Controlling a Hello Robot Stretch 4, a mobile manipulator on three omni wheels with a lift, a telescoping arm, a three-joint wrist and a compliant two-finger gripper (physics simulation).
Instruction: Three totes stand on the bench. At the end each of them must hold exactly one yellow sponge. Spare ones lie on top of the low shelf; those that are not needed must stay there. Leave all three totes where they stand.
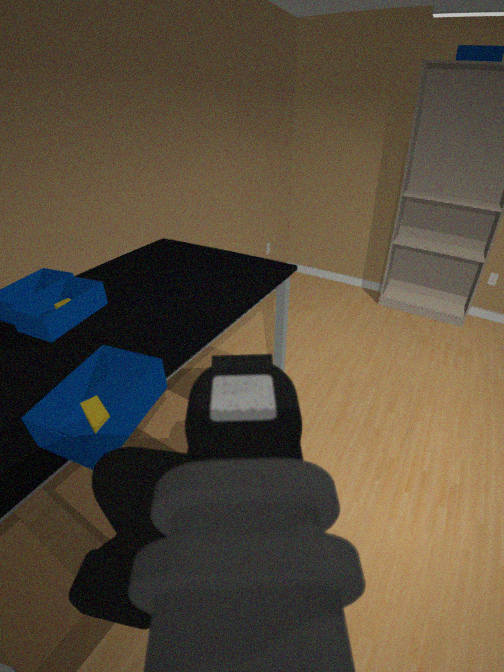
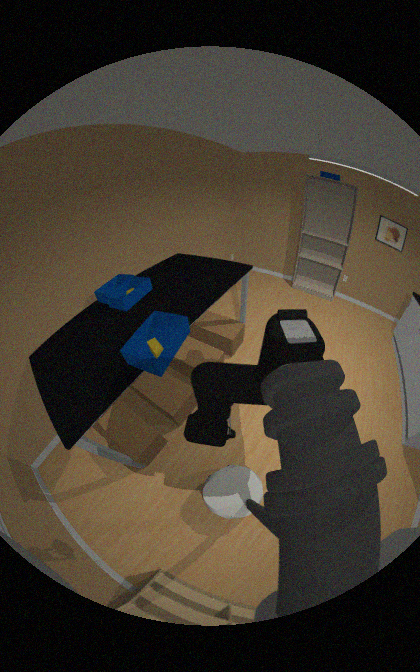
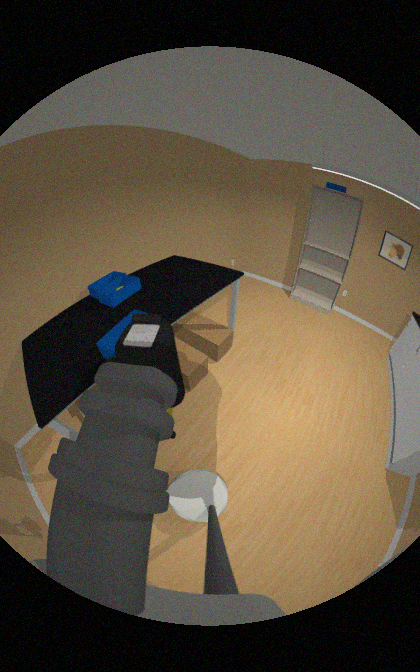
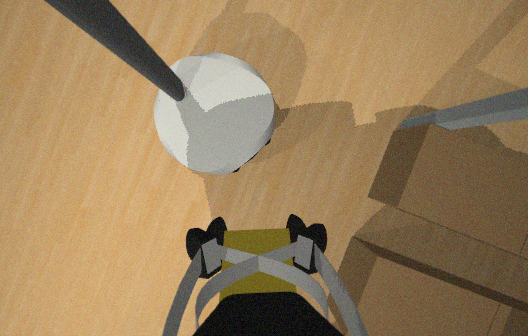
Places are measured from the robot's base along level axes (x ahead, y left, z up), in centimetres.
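Where they show: gripper, between the fingertips: (image 4: 256, 233); robot's base, origin of its link: (image 2: 231, 490) (image 3: 198, 494) (image 4: 219, 118).
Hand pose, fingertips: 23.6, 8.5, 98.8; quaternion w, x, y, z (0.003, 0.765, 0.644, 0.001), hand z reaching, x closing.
Things, the pixels of their top centre, and the offset from my fingertips, as dx, dy, dz. Level surfaces: height alone.
- black bench, height of its surface: dz -10.1
- far blue tote, centre of its top: (image 1: 56, 294) (image 2: 126, 285) (image 3: 116, 283) +96.1, +62.6, -0.1
- third blue tote, centre of its top: (image 1: 30, 284) (image 2: 113, 282) (image 3: 105, 279) +106.6, +79.8, -0.1
My gripper (image 4: 256, 233) (image 2: 230, 429) is shut on a yellow sponge (image 4: 256, 286), held in front of the bench's near side, above the floor. The near blue tote (image 1: 130, 379) (image 2: 170, 327) (image 3: 112, 340) stands at the near edge of the black bench (image 1: 217, 282) (image 2: 200, 280) (image 3: 195, 280), with a yellow sponge (image 1: 95, 414) (image 2: 155, 347) in it. A far blue tote (image 1: 81, 314) holds another yellow sponge (image 1: 62, 303) (image 2: 130, 291) (image 3: 119, 288). A third blue tote (image 1: 16, 290) seems to stand close behind it; its inside is hidden. The low shelf (image 2: 195, 594) shows partly; no sponge shows there.
Brown boxes (image 2: 220, 332) (image 3: 210, 340) (image 4: 465, 185) stand under the bench beside its leg (image 1: 281, 325). A round pale base part (image 4: 230, 140) (image 2: 230, 487) lies below the arm. A tall bookcase (image 1: 415, 146) stands across the room. A grey unit (image 2: 407, 370) is at the right.
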